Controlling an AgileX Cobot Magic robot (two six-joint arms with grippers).
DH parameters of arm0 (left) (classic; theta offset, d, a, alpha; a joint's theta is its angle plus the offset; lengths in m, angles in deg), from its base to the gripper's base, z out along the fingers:
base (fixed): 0 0 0 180
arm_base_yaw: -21.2 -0.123 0 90
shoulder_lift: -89.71 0 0.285 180
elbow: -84.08 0 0.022 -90
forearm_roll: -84.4 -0.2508 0 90
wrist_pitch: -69.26 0 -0.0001 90
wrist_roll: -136.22 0.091 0 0
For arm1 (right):
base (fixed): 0 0 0 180
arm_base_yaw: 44.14 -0.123 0 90
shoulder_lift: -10.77 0 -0.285 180
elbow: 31.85 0 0.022 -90
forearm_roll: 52.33 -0.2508 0 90
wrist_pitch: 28.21 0 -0.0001 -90
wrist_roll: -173.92 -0.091 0 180
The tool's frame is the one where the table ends.
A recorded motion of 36 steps. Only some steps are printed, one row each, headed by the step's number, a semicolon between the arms.
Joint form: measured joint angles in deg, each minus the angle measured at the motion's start. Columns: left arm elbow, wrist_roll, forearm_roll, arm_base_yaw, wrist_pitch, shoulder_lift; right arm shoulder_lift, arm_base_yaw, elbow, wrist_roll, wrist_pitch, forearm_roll.
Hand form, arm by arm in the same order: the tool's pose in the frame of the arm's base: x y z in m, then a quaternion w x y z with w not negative. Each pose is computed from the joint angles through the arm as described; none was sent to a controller.
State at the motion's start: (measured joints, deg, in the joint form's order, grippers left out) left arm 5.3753 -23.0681 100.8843 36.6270 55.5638 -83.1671; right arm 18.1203 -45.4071 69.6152 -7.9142 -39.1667 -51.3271
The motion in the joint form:
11: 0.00 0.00 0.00 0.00 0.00 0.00; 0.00 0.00 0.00 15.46 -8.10 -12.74
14: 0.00 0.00 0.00 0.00 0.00 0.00; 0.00 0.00 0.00 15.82 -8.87 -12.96
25: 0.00 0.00 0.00 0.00 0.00 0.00; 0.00 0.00 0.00 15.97 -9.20 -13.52
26: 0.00 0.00 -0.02 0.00 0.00 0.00; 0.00 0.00 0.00 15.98 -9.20 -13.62
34: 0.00 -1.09 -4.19 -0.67 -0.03 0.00; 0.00 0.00 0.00 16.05 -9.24 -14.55
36: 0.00 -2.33 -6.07 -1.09 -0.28 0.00; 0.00 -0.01 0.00 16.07 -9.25 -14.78
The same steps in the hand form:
11: 0.0518 -0.0207 0.1843 0.64396 0.15409 0.74440 -0.08628; 0.0536 0.0073 0.1765 0.61164 -0.04641 0.78953 0.01962
14: 0.0518 -0.0207 0.1843 0.64396 0.15409 0.74440 -0.08628; 0.0533 0.0076 0.1753 0.60651 -0.04894 0.79331 0.02027
25: 0.0518 -0.0207 0.1843 0.64396 0.15409 0.74440 -0.08628; 0.0531 0.0080 0.1749 0.60443 -0.04779 0.79486 0.02398
26: 0.0518 -0.0206 0.1843 0.64397 0.15420 0.74439 -0.08614; 0.0531 0.0080 0.1749 0.60446 -0.04739 0.79484 0.02466
34: 0.0524 -0.0186 0.1838 0.64515 0.16415 0.74386 -0.05925; 0.0531 0.0086 0.1750 0.60441 -0.04350 0.79487 0.03114
36: 0.0526 -0.0176 0.1833 0.64363 0.16347 0.74594 -0.05081; 0.0531 0.0087 0.1750 0.60439 -0.04263 0.79487 0.03278

